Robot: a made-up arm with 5 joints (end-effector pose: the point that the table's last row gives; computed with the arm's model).
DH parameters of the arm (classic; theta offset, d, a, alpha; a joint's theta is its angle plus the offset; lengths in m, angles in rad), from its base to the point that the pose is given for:
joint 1: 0 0.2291 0 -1.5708
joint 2: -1.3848 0 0.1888 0
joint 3: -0.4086 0 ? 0
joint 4: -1.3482 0 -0.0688 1.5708
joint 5: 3.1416 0.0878 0 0
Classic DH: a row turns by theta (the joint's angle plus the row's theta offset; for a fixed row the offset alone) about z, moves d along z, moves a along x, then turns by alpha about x.
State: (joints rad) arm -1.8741 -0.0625 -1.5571 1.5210 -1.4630
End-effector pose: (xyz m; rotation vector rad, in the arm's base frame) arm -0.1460 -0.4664 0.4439 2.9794 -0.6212 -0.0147
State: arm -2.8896 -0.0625 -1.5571 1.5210 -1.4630
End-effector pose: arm -0.4733 -0.1219 0.4439 2.3135 -2.0018 -0.0859
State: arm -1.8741 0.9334 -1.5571 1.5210 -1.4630
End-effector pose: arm -0.1332 -0.4257 -0.0642 -2.1991 0.4585 -0.1055
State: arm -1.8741 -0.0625 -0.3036 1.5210 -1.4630
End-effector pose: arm -0.0581 -0.1857 -0.0172 -1.9470 0.4060 -0.1265
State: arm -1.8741 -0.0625 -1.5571 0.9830 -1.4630
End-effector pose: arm -0.1550 -0.4954 0.4948 2.4541 -0.5117 -0.0806
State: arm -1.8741 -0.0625 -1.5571 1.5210 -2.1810
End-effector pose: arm -0.1460 -0.4664 0.4439 3.0165 0.4665 -0.0664
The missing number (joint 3, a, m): -0.4031
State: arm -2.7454 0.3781 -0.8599 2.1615 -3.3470
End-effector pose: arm -0.2465 -0.1031 0.0226 -1.9174 -0.5948 -2.2288
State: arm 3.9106 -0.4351 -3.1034 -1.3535 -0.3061
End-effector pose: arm 0.2549 0.2467 0.6569 -0.9025 1.5139 0.3375
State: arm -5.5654 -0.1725 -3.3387 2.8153 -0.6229
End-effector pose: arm -0.0854 -0.0746 0.7291 -2.2907 -1.8161 -1.0591
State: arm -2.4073 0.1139 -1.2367 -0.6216 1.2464
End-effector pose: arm -0.3884 -0.3506 0.4023 -0.4083 -1.5595 1.6050
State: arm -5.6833 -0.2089 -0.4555 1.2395 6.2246
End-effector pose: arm 0.2626 0.1796 0.0521 2.7209 0.9296 -0.8194
